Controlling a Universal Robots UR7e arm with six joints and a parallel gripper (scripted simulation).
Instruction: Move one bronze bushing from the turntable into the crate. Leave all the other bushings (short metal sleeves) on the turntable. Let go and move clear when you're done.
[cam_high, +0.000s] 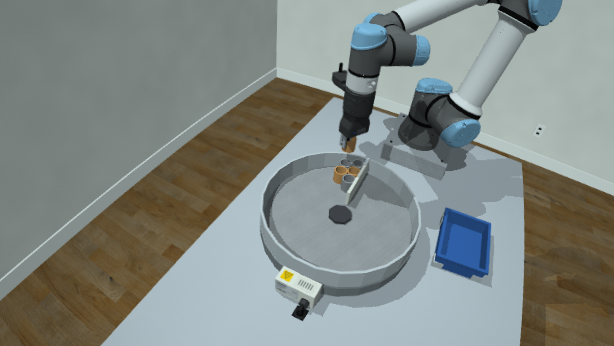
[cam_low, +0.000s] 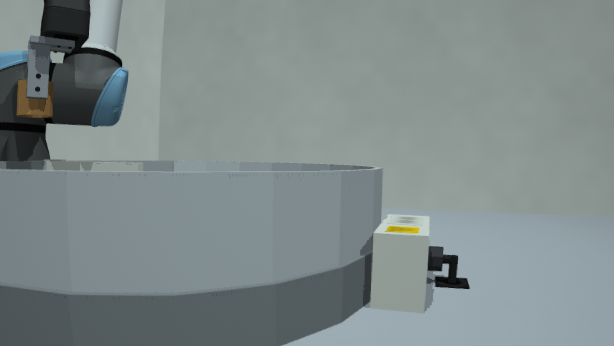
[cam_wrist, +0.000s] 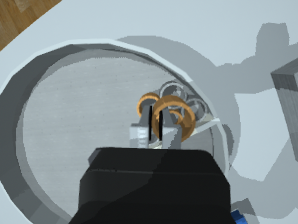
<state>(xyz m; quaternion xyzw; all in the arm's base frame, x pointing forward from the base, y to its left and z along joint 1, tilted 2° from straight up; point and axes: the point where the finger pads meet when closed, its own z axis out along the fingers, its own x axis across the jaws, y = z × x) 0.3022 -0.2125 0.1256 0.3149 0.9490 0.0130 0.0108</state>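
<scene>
My gripper is now 90 mm short of the blue crate, 400 mm to the right of it and 160 mm above it. Round my hand: round grey turntable 150 mm ahead, 50 mm to the left, 140 mm below.
</scene>
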